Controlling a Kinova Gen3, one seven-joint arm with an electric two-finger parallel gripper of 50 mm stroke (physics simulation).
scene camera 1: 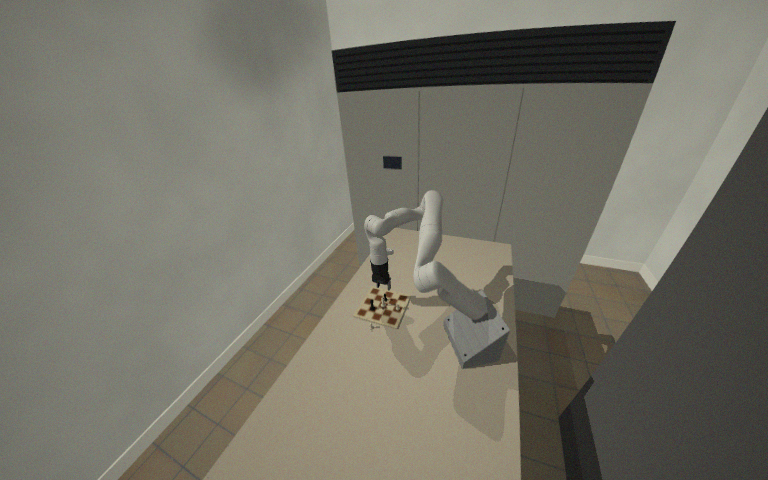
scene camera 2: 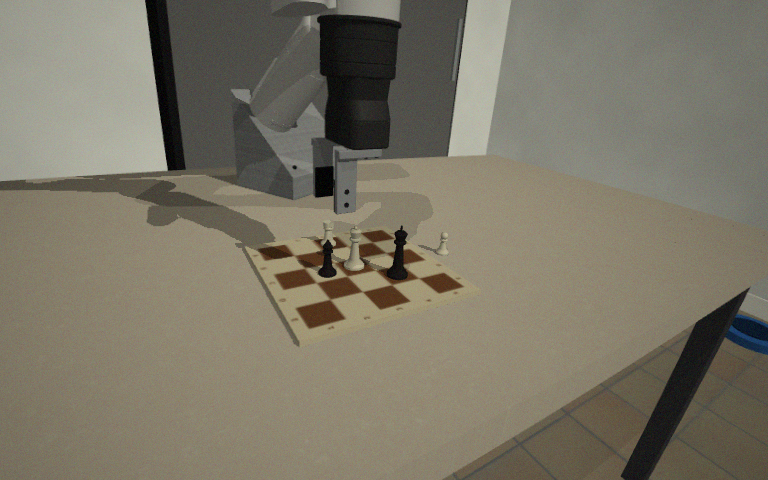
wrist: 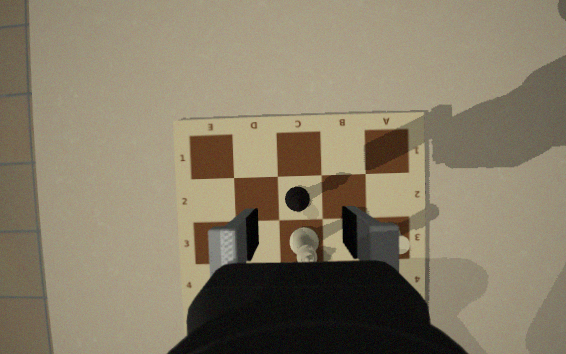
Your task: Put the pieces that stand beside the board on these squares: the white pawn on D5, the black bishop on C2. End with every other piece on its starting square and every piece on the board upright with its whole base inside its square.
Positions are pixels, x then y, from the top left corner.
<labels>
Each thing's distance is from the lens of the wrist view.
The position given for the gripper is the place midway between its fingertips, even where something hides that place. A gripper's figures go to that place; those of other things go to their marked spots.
gripper (wrist: 300, 225): 0.19 m
tall white piece (wrist: 304, 241): 0.26 m
board (wrist: 376, 162): 0.28 m
</labels>
